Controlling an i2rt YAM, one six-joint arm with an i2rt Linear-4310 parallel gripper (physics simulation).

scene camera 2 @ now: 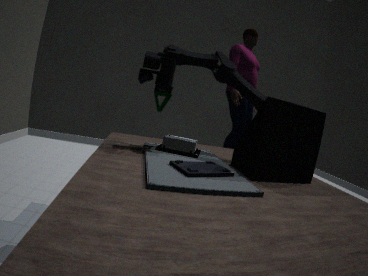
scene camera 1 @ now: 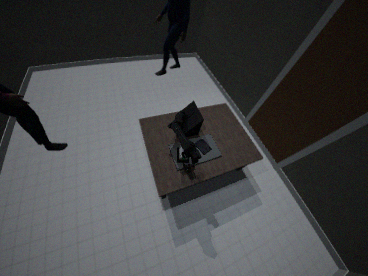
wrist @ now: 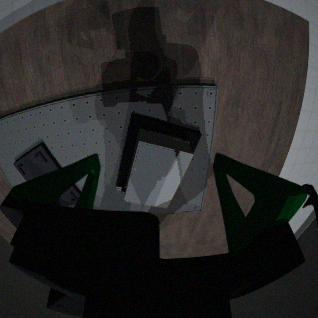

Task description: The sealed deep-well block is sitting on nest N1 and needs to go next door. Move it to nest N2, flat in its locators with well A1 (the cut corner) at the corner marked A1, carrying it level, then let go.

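Frame: origin at the arm's base, x ahead, y left, z up, level; metres.
Seen in the pictures: gripper, fingertip midpoint: (scene camera 2: 159, 110) (scene camera 1: 188, 158) (wrist: 156, 159); arm's base, origin of the base link: (scene camera 2: 281, 134) (scene camera 1: 185, 117).
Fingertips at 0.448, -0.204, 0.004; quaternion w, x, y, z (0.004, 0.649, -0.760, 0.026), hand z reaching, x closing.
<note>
Offsets run from my fingertips to a thing's top centre, as dx, dy, dz. Level surfaces: height alone.
The light grey sealed deep-well block {-0.103, +0.015, -0.095} (scene camera 2: 180, 144) (wrist: 157, 172) sits on the dark nest N1 {-0.103, +0.015, -0.127} (scene camera 2: 162, 150) (wrist: 128, 145). Nest N2 {-0.107, +0.266, -0.131} (scene camera 2: 202, 169) (wrist: 35, 165) (scene camera 1: 203, 146) is a dark, flat, empty plate with raised corner locators, beside N1 on the same grey board. My gripper (scene camera 2: 160, 109) (wrist: 156, 159) is open and empty, pointing down high above the block. In the wrist view the block shows between the two green fingers, well below them. The A1 corner marks and the block's cut corner cannot be made out.
The perforated grey board {-0.100, +0.167, -0.148} (scene camera 1: 212, 145) (scene camera 2: 165, 179) (wrist: 107, 132) lies on the wooden table {dz -0.161} (scene camera 1: 155, 130) (scene camera 2: 150, 230) (wrist: 260, 100). The arm's black base block (scene camera 1: 194, 119) (scene camera 2: 280, 142) stands behind the board. People (scene camera 1: 175, 30) (scene camera 2: 245, 65) stand away from the table.
</note>
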